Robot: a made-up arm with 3 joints. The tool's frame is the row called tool.
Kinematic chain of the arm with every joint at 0, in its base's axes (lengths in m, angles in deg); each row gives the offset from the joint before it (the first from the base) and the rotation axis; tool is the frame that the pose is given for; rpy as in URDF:
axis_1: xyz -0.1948 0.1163 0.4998 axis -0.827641 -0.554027 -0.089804
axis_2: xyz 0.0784 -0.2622 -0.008 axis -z
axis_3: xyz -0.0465 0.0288 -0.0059 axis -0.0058 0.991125 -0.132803
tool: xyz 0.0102 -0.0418 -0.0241 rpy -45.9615 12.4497 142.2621
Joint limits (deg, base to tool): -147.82..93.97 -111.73..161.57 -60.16..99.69
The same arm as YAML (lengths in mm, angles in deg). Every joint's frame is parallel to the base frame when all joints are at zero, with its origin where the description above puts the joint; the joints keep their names.
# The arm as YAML. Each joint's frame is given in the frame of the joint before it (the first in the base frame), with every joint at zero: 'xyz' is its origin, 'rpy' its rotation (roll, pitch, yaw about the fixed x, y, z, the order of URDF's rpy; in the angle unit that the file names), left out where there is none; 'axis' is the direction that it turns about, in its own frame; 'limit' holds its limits. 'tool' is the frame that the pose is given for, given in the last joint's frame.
units:
  length: mm
  angle: deg
joints:
  - name: axis_1
    type: revolute
    origin:
      xyz: [-194.8, 116.3, 499.8]
    axis: [-0.827641, -0.554027, -0.089804]
    limit:
      lower: -147.82
      upper: 93.97
  - name: axis_2
    type: revolute
    origin:
      xyz: [78.4, -262.2, -8.0]
    axis: [0.0, 0.0, -1.0]
    limit:
      lower: -111.73
      upper: 161.57
  - name: axis_3
    type: revolute
    origin:
      xyz: [-46.5, 28.8, -5.9]
    axis: [-0.0058, 0.991125, -0.132803]
    limit:
      lower: -60.16
      upper: 99.69
tool:
  origin:
    xyz: [10.2, -41.8, -24.1]
    rpy: [-45.96, 12.45, 142.26]

